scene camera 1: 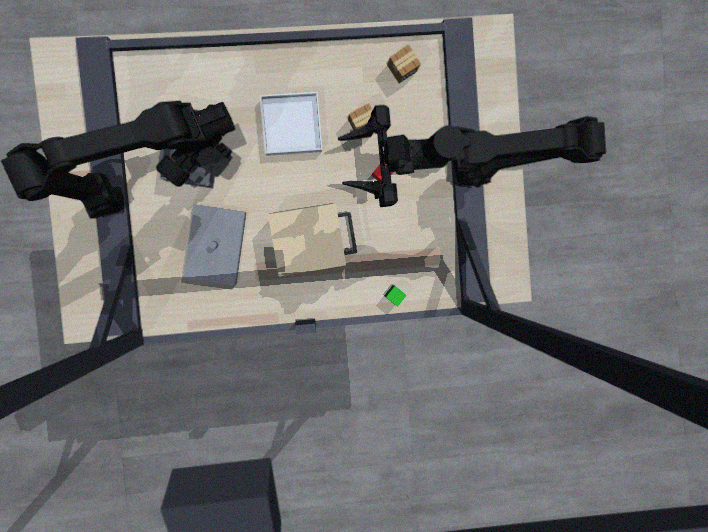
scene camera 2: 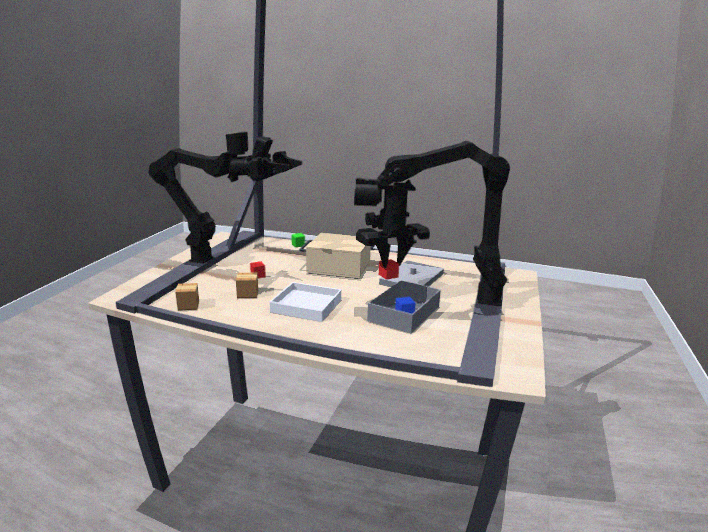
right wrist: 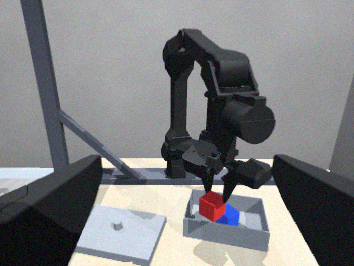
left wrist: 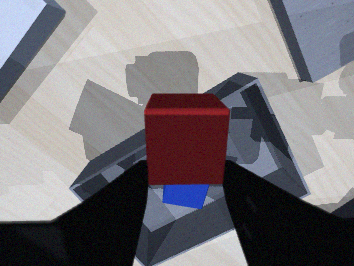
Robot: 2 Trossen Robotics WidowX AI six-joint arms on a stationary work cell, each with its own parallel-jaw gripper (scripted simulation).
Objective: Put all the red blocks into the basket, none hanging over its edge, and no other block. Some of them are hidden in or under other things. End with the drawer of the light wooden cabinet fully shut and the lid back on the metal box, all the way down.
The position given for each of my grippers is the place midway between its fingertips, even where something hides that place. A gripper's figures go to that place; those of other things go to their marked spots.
My left gripper (scene camera 2: 391,266): 1.26 m from the lens. My right gripper (scene camera 2: 296,164) is 1.38 m from the lens. A grey metal lid (scene camera 2: 423,274) is 1.48 m from the lens. A white basket (scene camera 2: 311,302) is 1.29 m from the lens. A light wooden cabinet (scene camera 2: 331,254) is 1.47 m from the lens. The marked spots on the light wooden cabinet and the white basket are 0.23 m apart.
